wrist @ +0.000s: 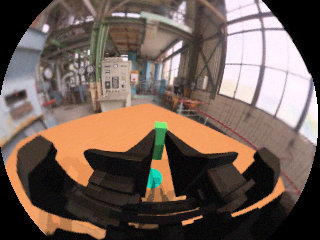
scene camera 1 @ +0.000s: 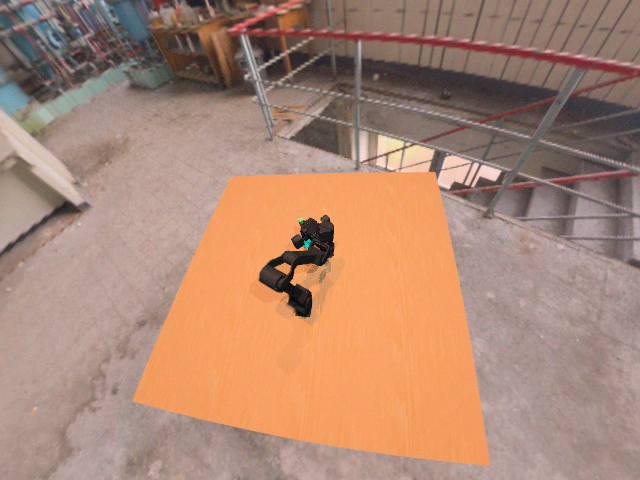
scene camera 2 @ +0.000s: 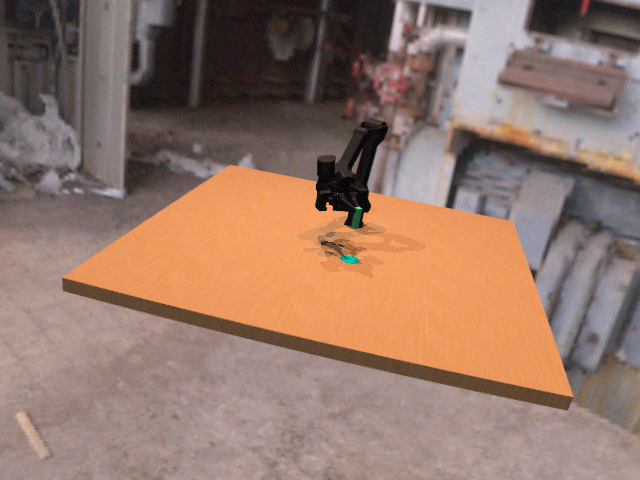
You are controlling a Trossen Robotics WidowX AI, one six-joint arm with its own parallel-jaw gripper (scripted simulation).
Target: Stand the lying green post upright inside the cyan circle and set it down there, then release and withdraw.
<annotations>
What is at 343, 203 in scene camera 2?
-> My gripper.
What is my gripper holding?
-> A green post.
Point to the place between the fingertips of my gripper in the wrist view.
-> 160, 132
</annotations>
